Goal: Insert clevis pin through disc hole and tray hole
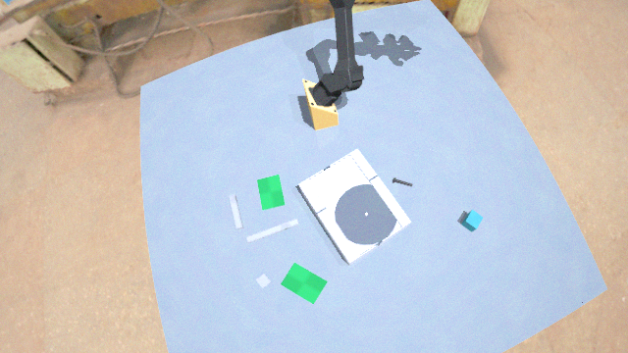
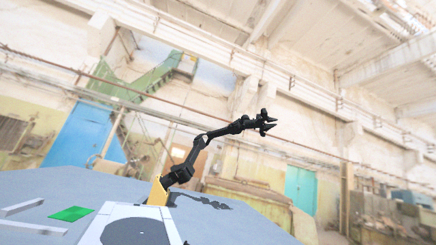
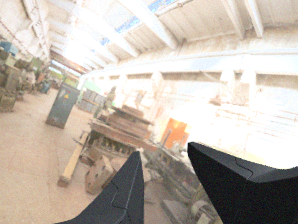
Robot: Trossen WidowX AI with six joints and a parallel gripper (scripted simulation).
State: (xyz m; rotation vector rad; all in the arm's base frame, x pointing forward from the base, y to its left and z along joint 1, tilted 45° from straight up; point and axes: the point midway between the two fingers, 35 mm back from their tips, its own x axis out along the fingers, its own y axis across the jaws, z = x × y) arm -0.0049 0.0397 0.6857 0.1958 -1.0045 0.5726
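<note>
Now: gripper tip 210 mm short of the steel clevis pin, 420 mm to the left of it and 560 mm above it. Also, from my gripper tip: white steel tray (210 mm ahead, 580 mm to the right, 520 mm below); cyan cube (400 mm ahead, 300 mm to the right, 550 mm below); grey aluminium disc (250 mm ahead, 570 mm to the right, 510 mm below).
</note>
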